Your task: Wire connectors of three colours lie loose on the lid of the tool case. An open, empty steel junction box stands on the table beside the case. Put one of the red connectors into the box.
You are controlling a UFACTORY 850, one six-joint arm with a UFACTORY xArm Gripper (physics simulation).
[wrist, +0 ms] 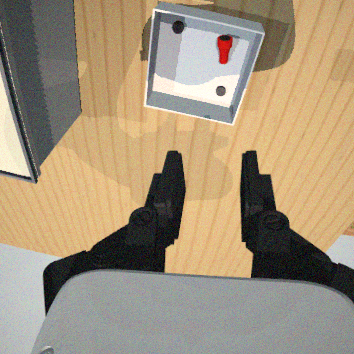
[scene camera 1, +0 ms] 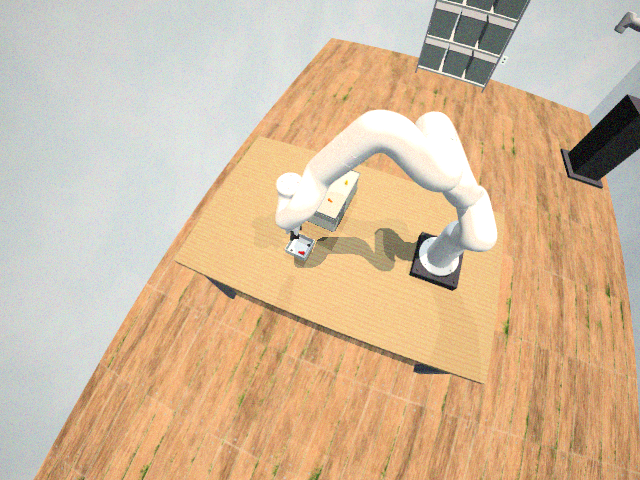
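A red connector (scene camera 1: 301,252) (wrist: 224,49) lies on the floor of the steel junction box (scene camera 1: 291,253) (wrist: 190,109), which stands on the table beside the tool case. My gripper (scene camera 1: 294,237) (wrist: 211,169) is open with nothing between its fingers. It hangs above the table near the box's edge, apart from the connector. On the lid of the tool case (scene camera 1: 337,203) (wrist: 12,135) lie an orange connector (scene camera 1: 330,200) and a yellow connector (scene camera 1: 346,182) in the scene view. The arm hides part of the lid.
The wooden table (scene camera 1: 361,310) (wrist: 110,200) carries the case, the box and the arm's black base plate (scene camera 1: 435,281). The case's dark side wall rises at the left of the wrist view. A shelf unit (scene camera 1: 456,78) and a black column (scene camera 1: 607,142) stand beyond the table.
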